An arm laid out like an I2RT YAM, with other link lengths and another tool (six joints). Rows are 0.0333 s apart.
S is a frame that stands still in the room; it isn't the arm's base.
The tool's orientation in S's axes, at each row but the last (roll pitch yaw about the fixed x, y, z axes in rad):
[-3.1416, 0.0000, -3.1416]
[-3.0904, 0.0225, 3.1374]
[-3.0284, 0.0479, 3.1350]
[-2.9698, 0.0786, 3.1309]
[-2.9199, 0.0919, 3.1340]
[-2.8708, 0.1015, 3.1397]
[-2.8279, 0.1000, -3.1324]
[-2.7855, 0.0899, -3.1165]
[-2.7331, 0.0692, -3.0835]
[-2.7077, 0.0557, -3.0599]
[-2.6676, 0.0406, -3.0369]
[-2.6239, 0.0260, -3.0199]
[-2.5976, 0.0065, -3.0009]
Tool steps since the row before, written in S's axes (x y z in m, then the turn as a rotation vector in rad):
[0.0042, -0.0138, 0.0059, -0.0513, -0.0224, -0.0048]
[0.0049, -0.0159, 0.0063, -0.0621, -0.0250, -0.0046]
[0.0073, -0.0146, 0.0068, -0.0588, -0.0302, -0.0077]
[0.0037, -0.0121, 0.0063, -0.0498, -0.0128, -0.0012]
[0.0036, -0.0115, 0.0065, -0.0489, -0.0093, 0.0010]
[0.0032, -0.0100, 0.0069, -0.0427, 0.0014, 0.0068]
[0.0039, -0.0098, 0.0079, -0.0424, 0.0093, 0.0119]
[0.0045, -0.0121, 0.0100, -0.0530, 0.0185, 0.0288]
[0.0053, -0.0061, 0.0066, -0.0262, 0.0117, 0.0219]
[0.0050, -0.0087, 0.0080, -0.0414, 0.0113, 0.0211]
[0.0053, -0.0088, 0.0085, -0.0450, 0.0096, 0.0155]
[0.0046, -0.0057, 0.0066, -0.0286, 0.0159, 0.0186]
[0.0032, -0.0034, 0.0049, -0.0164, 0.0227, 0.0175]
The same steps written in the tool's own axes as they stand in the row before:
[-0.0042, -0.0138, -0.0059, 0.0513, -0.0224, 0.0048]
[-0.0051, -0.0162, -0.0054, 0.0621, -0.0251, 0.0045]
[-0.0077, -0.0152, -0.0048, 0.0589, -0.0298, 0.0083]
[-0.0043, -0.0129, -0.0038, 0.0496, -0.0136, -0.0004]
[-0.0043, -0.0125, -0.0035, 0.0485, -0.0106, -0.0032]
[-0.0039, -0.0114, -0.0036, 0.0418, -0.0017, -0.0110]
[-0.0046, -0.0117, -0.0041, 0.0409, 0.0043, -0.0183]
[-0.0051, -0.0148, -0.0047, 0.0497, 0.0069, -0.0382]
[-0.0054, -0.0084, -0.0032, 0.0239, 0.0027, -0.0269]
[-0.0047, -0.0115, -0.0032, 0.0391, 0.0035, -0.0273]
[-0.0047, -0.0121, -0.0032, 0.0431, 0.0048, -0.0219]
[-0.0040, -0.0086, -0.0026, 0.0260, 0.0072, -0.0263]
[-0.0027, -0.0058, -0.0022, 0.0129, 0.0121, -0.0279]

